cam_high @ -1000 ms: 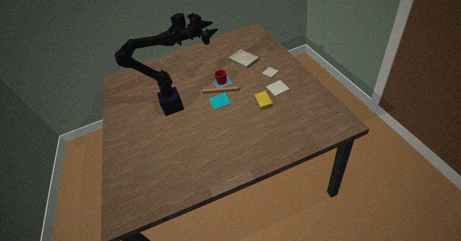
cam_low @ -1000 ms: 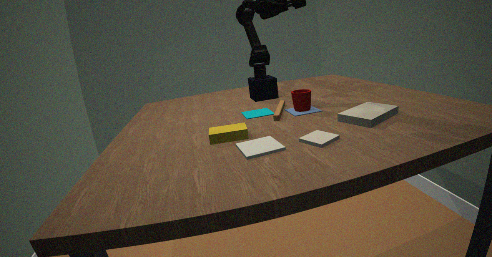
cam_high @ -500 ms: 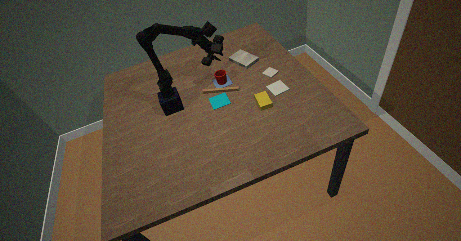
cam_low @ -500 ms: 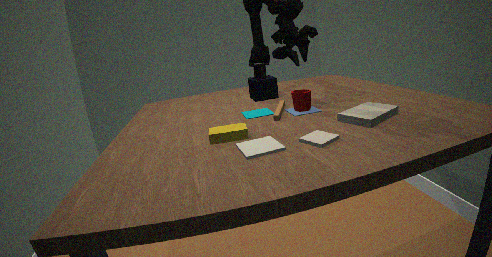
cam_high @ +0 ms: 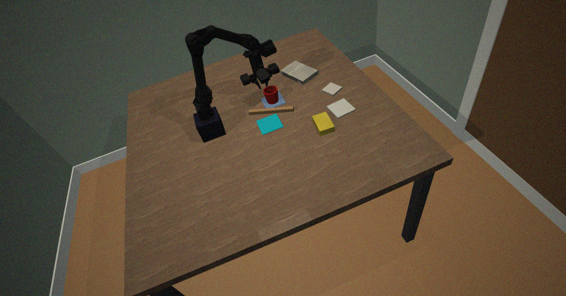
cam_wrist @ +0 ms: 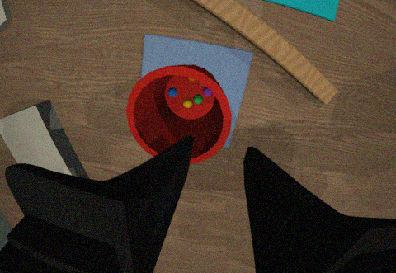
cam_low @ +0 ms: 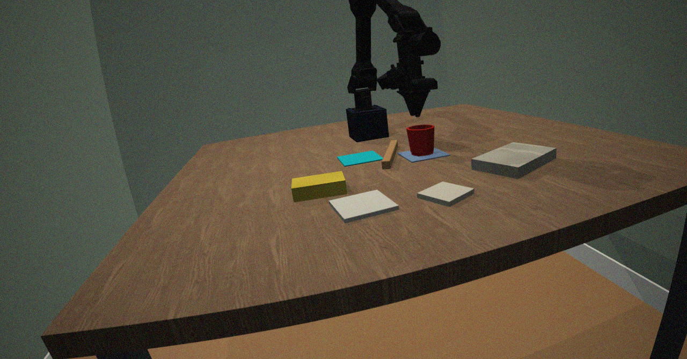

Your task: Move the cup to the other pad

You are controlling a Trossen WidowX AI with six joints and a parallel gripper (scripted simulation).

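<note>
Now: the red cup 60 mm below my gripper tip and 30 mm ahead of it. Round my gripper tip: cyan pad 150 mm to the right, 110 mm below, 60 mm behind; then blue pad 110 mm below, 30 mm ahead; then wooden stick 100 mm below, 80 mm to the right, 10 mm behind.
</note>
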